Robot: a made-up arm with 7 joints.
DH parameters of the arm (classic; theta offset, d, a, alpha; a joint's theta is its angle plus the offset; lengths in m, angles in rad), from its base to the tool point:
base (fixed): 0 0.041 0 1.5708
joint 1: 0 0.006 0.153 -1.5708
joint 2: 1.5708 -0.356 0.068 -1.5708
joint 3: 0 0.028 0.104 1.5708
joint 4: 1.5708 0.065 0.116 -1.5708
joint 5: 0 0.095 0.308 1.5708
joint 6: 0 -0.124 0.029 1.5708
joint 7: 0 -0.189 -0.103 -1.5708
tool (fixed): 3.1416 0 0 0
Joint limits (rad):
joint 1: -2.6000..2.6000
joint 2: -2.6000..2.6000
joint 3: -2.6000..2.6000
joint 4: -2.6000..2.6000
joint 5: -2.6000..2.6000
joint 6: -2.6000..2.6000
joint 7: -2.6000..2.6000
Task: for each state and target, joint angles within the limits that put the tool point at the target. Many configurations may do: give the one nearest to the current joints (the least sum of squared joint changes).
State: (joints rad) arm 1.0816 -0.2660 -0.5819 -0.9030 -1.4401 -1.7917 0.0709
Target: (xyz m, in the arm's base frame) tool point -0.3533 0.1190 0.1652
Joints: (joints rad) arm 1.2415 -0.2053 -0.8724 -1.4895 -1.1038 -1.8748 0.2747
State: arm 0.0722 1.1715 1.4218 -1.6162 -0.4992 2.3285 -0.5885
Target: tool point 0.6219 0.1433 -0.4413
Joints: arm 0.7354 1.0533 1.6882 -1.7996 -0.3470 2.3049 -0.5324
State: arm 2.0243 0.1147 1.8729 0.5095 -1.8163 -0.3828 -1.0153
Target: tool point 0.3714 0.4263 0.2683
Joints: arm 2.1110 0.3950 2.2498 0.3969 -1.9091 -0.0724 -0.9399
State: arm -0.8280 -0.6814 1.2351 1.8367 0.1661 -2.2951 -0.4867
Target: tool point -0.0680 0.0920 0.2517
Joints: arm -1.2685 -0.6052 1.1268 0.9481 0.0193 -2.2669 -0.3938
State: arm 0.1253 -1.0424 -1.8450 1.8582 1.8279 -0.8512 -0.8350
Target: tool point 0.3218 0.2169 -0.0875
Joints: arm -0.5518 -0.5236 -1.8083 2.1955 2.1081 -1.0896 -0.9520
